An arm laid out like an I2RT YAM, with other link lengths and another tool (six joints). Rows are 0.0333 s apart.
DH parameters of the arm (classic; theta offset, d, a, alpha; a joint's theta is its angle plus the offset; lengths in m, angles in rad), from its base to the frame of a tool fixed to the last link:
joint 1: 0 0.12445 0.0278 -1.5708
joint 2: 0 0 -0.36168 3.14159
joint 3: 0.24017 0 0.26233 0
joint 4: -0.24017 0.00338 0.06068 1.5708
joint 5: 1.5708 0.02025 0 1.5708
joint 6: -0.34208 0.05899 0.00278 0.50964
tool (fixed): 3.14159 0.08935 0 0
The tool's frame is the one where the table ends.
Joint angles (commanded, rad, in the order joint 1, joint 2, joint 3, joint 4, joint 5, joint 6), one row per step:
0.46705, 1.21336, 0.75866, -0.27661, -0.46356, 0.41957
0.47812, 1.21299, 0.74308, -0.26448, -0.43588, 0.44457
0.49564, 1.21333, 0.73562, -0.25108, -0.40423, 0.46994
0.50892, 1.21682, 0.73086, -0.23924, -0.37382, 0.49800
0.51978, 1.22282, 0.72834, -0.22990, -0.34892, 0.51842
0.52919, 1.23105, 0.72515, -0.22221, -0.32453, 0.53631
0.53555, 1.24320, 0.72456, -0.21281, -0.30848, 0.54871
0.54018, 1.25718, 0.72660, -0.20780, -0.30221, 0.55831
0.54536, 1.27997, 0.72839, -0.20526, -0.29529, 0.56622
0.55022, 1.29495, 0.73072, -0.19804, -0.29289, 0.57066
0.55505, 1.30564, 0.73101, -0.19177, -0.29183, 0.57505
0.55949, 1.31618, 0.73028, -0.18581, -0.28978, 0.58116
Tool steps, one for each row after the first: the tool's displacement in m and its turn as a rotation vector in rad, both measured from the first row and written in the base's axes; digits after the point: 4 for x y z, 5 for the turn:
0.0000, -0.0012, -0.0058, -0.00794, 0.01161, -0.02457
0.0005, -0.0004, -0.0084, -0.01351, 0.01399, -0.04609
0.0024, -0.0004, -0.0109, -0.01756, 0.01987, -0.07278
0.0045, 0.0000, -0.0132, -0.02259, 0.02435, -0.09324
0.0067, 0.0002, -0.0165, -0.03057, 0.03076, -0.11330
0.0097, 0.0013, -0.0194, -0.03597, 0.03590, -0.12676
0.0122, 0.0031, -0.0222, -0.03928, 0.04558, -0.13280
0.0155, 0.0056, -0.0282, -0.05038, 0.06322, -0.13771
0.0179, 0.0084, -0.0308, -0.05311, 0.06952, -0.13743
0.0191, 0.0107, -0.0331, -0.05442, 0.07522, -0.13616
0.0203, 0.0126, -0.0359, -0.05626, 0.08261, -0.13711

